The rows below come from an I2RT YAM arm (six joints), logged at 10 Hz.
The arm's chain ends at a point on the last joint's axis. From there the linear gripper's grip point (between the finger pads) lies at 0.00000 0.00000 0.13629 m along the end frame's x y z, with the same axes.
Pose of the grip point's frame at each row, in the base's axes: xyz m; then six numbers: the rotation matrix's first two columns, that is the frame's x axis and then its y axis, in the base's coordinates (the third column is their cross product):
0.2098 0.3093 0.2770 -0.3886 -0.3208 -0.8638 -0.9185 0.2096 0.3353
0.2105 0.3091 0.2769 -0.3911 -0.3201 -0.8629 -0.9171 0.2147 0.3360
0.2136 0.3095 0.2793 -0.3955 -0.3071 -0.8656 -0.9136 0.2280 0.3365
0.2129 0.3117 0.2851 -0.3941 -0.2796 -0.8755 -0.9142 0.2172 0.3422
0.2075 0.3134 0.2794 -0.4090 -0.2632 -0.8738 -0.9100 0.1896 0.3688
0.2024 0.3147 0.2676 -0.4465 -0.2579 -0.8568 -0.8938 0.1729 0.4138
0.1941 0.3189 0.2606 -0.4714 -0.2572 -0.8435 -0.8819 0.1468 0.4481
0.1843 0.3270 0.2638 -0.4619 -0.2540 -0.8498 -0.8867 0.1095 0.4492
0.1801 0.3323 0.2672 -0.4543 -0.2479 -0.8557 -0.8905 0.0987 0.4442
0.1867 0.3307 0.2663 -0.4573 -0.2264 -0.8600 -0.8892 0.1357 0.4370
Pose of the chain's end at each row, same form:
0.1998 0.1834 0.3283 -0.3886 -0.3208 -0.8638 -0.9185 0.2096 0.3353
0.1999 0.1833 0.3284 -0.3911 -0.3201 -0.8629 -0.9171 0.2147 0.3360
0.2008 0.1836 0.3298 -0.3955 -0.3071 -0.8656 -0.9136 0.2280 0.3365
0.2000 0.1842 0.3316 -0.3941 -0.2796 -0.8755 -0.9142 0.2172 0.3422
0.1981 0.1845 0.3226 -0.4090 -0.2632 -0.8738 -0.9100 0.1896 0.3688
0.1968 0.1851 0.3095 -0.4465 -0.2579 -0.8568 -0.8938 0.1729 0.4138
0.1929 0.1887 0.3009 -0.4714 -0.2572 -0.8435 -0.8819 0.1468 0.4481
0.1872 0.1960 0.3014 -0.4619 -0.2540 -0.8498 -0.8867 0.1095 0.4492
0.1836 0.2009 0.3034 -0.4543 -0.2479 -0.8557 -0.8905 0.0987 0.4442
0.1843 0.1992 0.3022 -0.4573 -0.2264 -0.8600 -0.8892 0.1357 0.4370

